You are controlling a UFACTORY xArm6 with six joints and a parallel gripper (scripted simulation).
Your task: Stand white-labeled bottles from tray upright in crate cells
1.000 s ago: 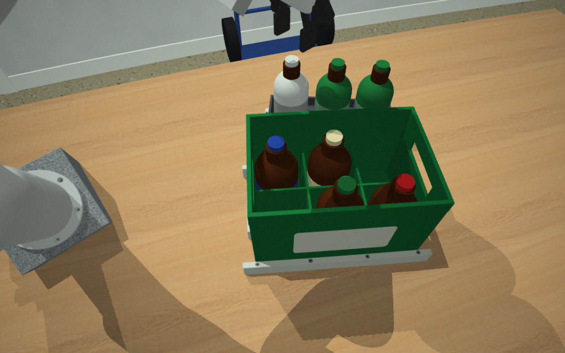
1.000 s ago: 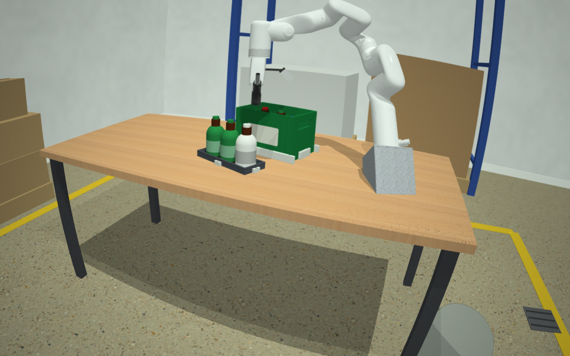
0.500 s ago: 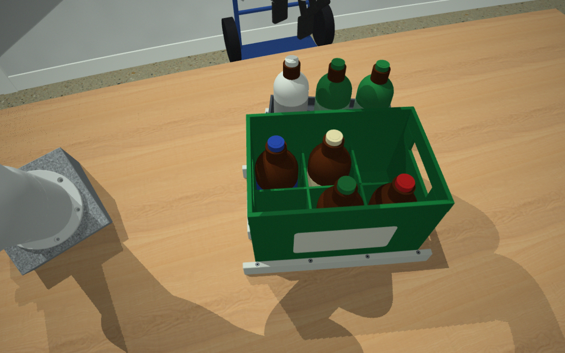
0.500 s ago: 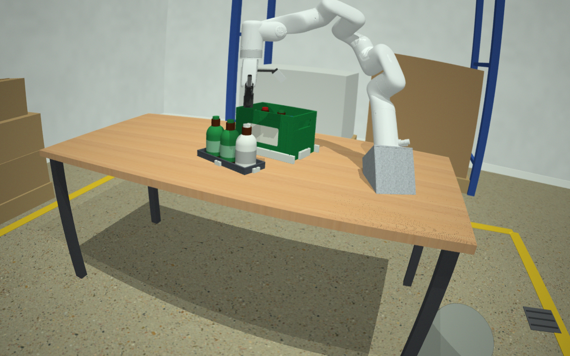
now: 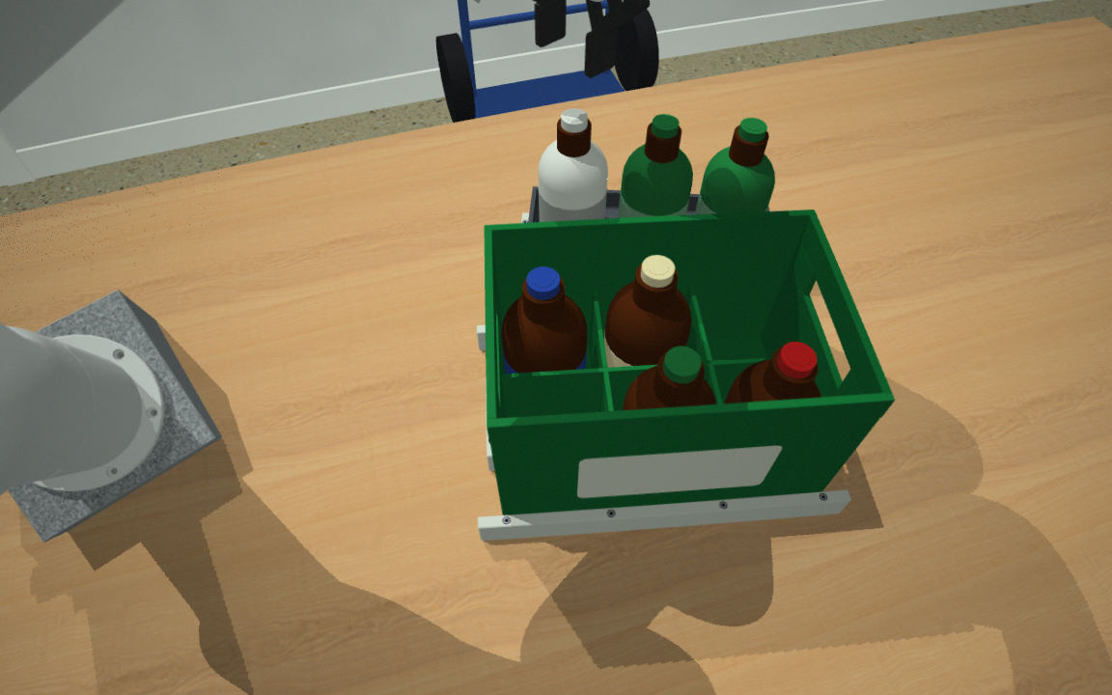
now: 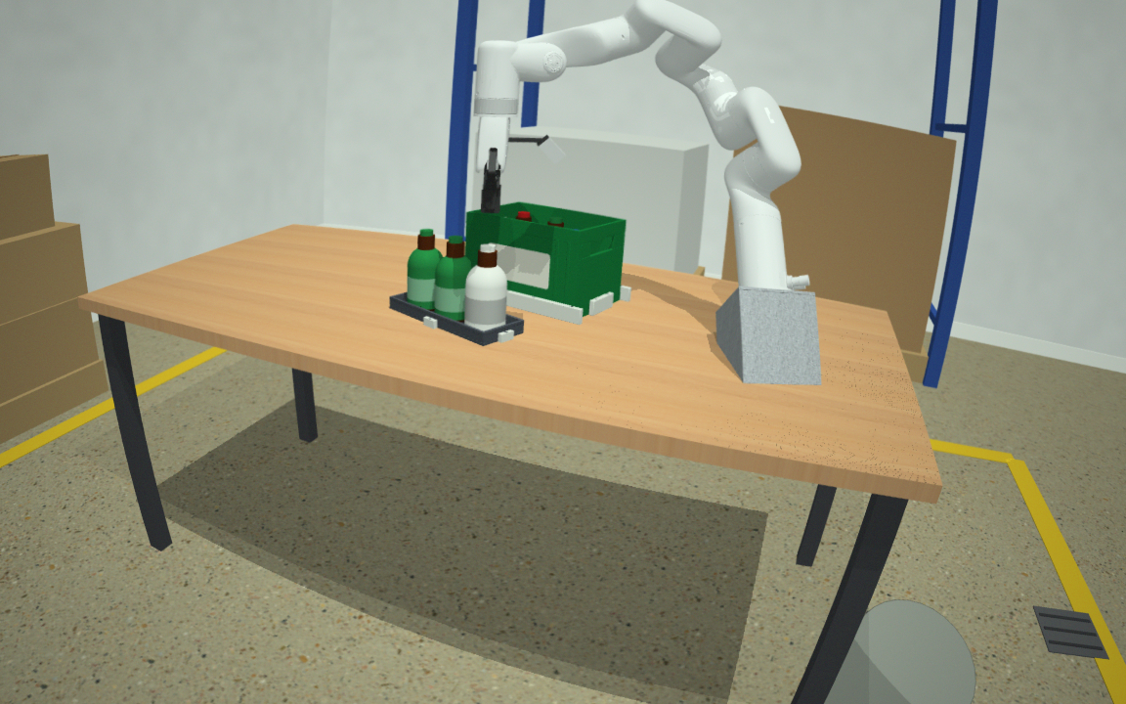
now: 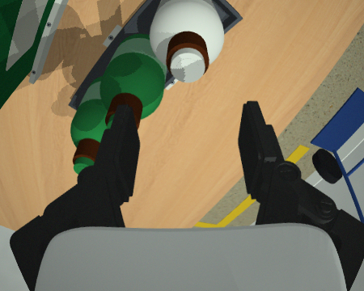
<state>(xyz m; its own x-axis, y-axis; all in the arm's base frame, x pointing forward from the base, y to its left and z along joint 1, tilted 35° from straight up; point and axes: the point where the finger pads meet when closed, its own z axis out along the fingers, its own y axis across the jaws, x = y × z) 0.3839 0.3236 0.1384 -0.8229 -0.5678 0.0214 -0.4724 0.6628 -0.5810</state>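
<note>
Now: hand 160 mm above the white-labeled bottle. Round my hand: green bottle: 90 mm ahead, 20 mm to the right, 160 mm below; then brown bottle: 70 mm behind, 200 mm to the right, 150 mm below; then dark tray: 90 mm ahead, 20 mm to the right, 230 mm below.
</note>
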